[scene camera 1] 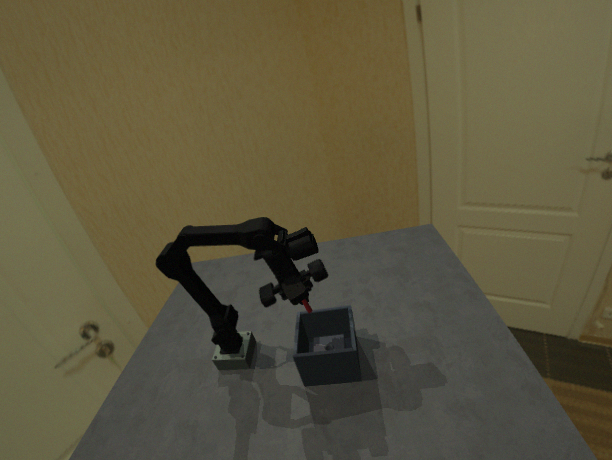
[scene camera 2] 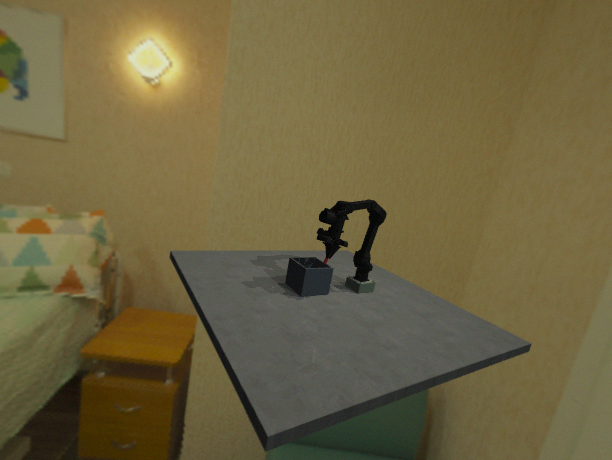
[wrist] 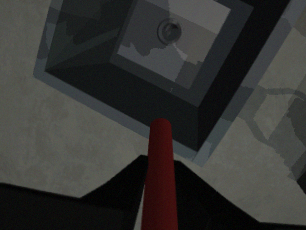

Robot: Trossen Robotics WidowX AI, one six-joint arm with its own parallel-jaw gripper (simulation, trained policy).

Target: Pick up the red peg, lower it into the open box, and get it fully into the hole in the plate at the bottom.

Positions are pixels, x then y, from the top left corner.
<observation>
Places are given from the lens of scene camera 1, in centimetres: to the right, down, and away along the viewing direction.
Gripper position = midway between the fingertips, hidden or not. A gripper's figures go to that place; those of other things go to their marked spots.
my gripper (scene camera 1: 305, 302): 0, 20, 77
box (scene camera 1: 336, 366): 8, 35, 68
</observation>
